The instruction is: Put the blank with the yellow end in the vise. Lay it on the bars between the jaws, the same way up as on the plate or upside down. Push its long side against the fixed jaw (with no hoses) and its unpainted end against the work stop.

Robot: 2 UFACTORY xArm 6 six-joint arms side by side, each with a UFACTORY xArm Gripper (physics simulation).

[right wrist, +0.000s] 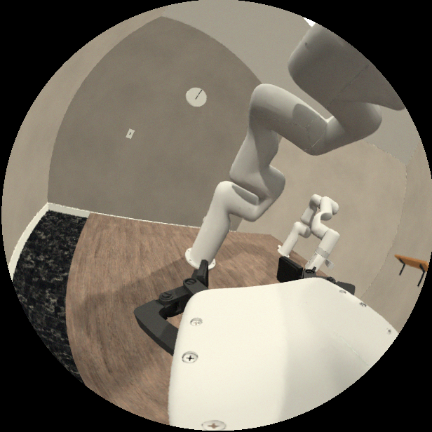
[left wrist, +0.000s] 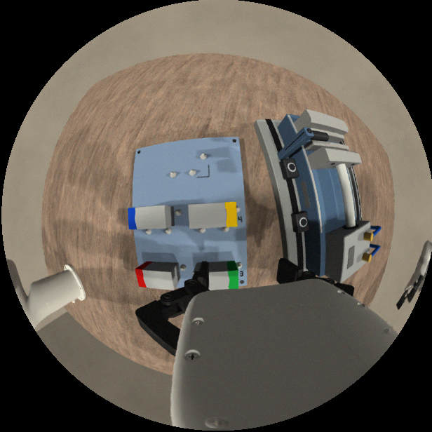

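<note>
The blank with the yellow end [left wrist: 207,215] lies on the blue plate [left wrist: 165,192] in the left wrist view, its yellow end towards the vise [left wrist: 312,200]. The vise stands right of the plate. Its fixed jaw [left wrist: 324,121] is at the far end, and the moving jaw [left wrist: 334,158] is on the rod side. A blue work stop arm [left wrist: 296,144] with a black tip reaches beside the jaw gap. The bars are mostly hidden. My left gripper [left wrist: 244,271] is open and empty, above the plate's near right part. My right gripper [right wrist: 244,270] is open and empty, away from plate and vise.
Blanks with blue [left wrist: 152,217], red [left wrist: 159,275] and green [left wrist: 223,276] ends lie on the plate. Pegs stick up from it. Blue hoses [left wrist: 375,249] are at the vise's near right end. The other arm [right wrist: 312,225] shows in the right wrist view.
</note>
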